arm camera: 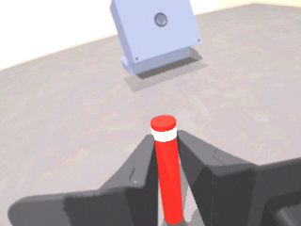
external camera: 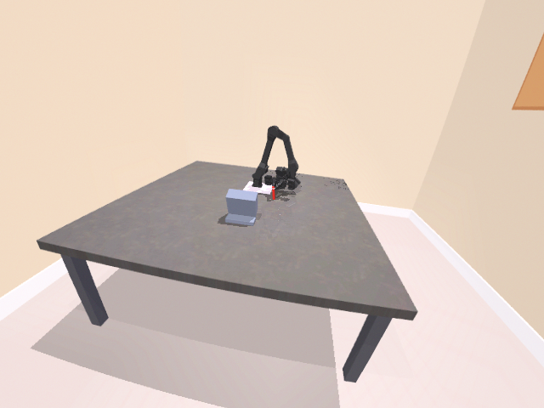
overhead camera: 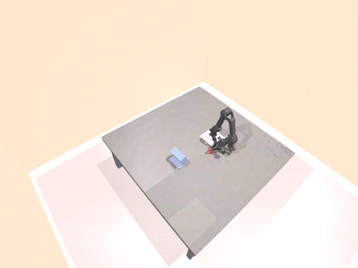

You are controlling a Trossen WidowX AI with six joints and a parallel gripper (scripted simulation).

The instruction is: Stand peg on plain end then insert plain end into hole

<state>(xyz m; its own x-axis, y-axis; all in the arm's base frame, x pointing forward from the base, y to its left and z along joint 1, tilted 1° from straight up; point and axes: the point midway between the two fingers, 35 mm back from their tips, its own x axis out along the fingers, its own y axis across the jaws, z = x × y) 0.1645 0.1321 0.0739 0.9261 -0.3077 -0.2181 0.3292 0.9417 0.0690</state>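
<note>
Right now my gripper tip is 10 mm above the red peg. The rest, counted from my gripper tip: sloped panel: 260 mm ahead, 120 mm to the right, 10 mm above.
</note>
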